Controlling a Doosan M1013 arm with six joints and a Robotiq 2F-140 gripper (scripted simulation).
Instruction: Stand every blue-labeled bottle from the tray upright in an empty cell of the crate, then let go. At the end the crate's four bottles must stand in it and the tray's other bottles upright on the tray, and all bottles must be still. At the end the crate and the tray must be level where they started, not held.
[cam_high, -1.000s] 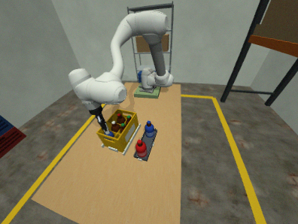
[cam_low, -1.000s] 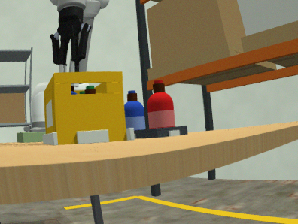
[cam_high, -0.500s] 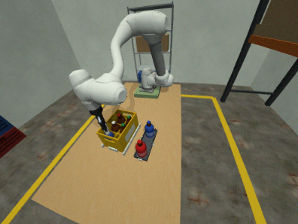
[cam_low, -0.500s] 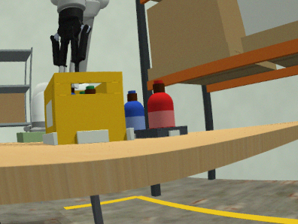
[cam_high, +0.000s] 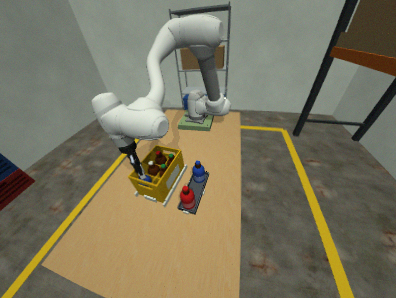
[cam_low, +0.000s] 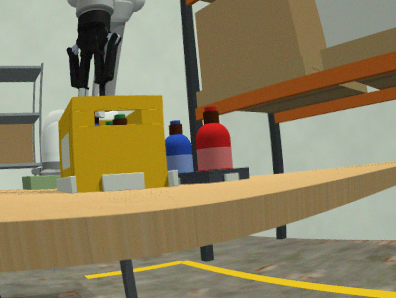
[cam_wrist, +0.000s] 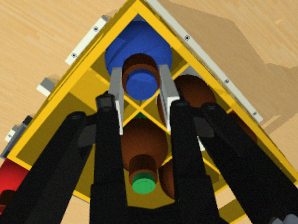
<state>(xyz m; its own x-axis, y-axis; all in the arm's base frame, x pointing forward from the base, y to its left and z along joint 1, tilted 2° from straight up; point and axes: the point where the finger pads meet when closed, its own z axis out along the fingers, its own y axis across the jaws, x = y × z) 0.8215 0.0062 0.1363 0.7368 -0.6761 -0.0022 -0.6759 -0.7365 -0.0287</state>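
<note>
The yellow crate lies 90 mm behind my hand, 40 mm to the left of it and 90 mm below it. The rest, counted from my hand: red-labeled bottle 260 mm to the left, 90 mm below; dark tray 90 mm behind, 260 mm to the left, 160 mm below.
</note>
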